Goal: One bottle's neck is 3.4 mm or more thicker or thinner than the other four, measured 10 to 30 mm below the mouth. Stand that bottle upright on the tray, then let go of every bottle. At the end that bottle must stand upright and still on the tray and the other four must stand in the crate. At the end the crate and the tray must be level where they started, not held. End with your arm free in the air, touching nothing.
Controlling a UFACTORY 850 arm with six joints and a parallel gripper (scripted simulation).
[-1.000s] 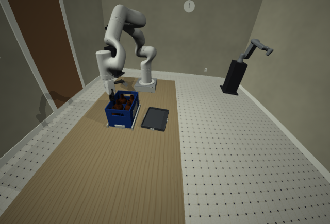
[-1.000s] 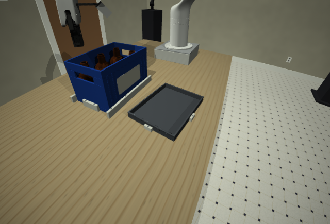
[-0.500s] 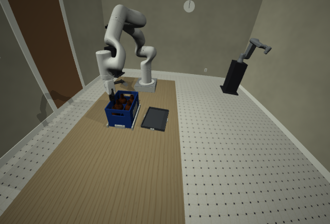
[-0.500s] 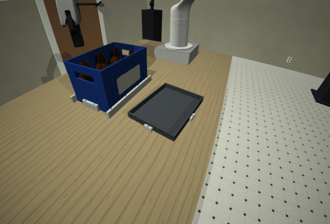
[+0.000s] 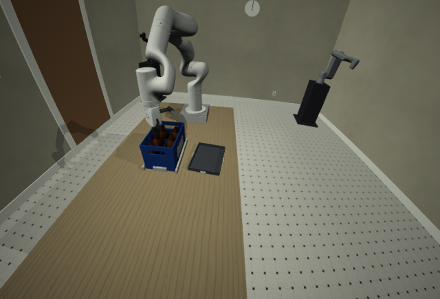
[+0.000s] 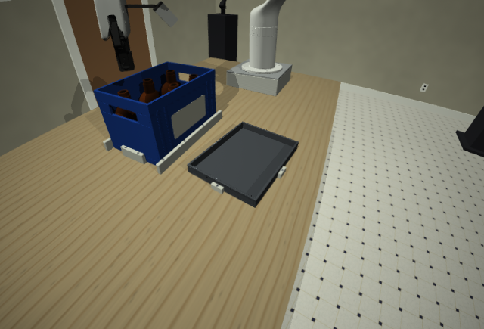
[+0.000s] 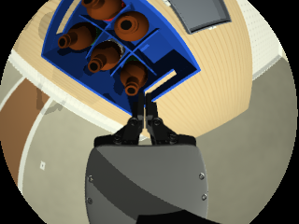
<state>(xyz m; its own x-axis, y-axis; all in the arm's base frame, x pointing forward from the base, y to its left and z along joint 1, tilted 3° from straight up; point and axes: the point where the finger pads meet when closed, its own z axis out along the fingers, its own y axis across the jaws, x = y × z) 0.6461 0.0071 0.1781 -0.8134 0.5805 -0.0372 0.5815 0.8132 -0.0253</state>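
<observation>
Right now my hand is 10 cm past the bottle, 3 cm to the right of it and 16 cm above it. From my hand the other things lie so: dark grey tray (13 cm behind, 26 cm to the left, 23 cm below); then blue crate (9 cm behind, 1 cm to the right, 16 cm below).
</observation>
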